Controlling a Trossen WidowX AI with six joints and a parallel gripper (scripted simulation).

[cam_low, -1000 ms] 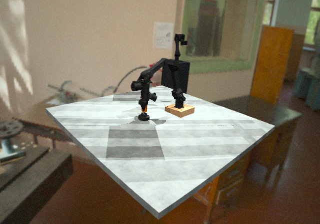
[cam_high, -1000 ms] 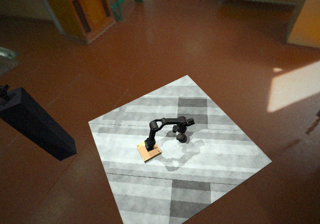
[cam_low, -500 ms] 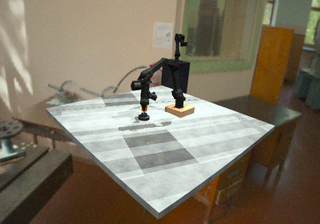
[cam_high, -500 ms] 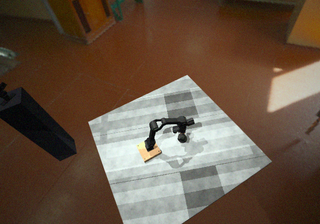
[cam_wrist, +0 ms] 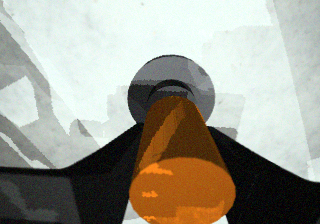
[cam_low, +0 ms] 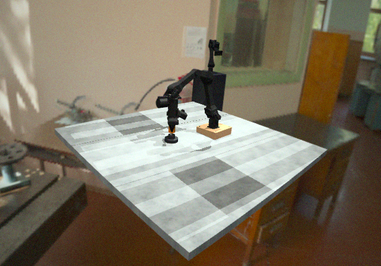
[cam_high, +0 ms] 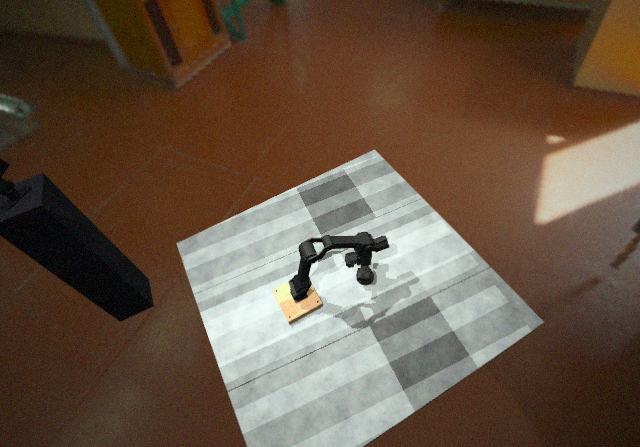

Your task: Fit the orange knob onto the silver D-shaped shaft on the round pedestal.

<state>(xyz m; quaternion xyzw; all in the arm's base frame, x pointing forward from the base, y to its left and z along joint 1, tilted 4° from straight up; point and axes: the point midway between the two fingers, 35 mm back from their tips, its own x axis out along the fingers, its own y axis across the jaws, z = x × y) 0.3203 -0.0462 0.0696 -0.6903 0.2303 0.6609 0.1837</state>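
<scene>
My gripper tip is 30 mm below the orange knob. From my gripper tip the other things lie so: dark round pedestal 40 mm below.
</scene>
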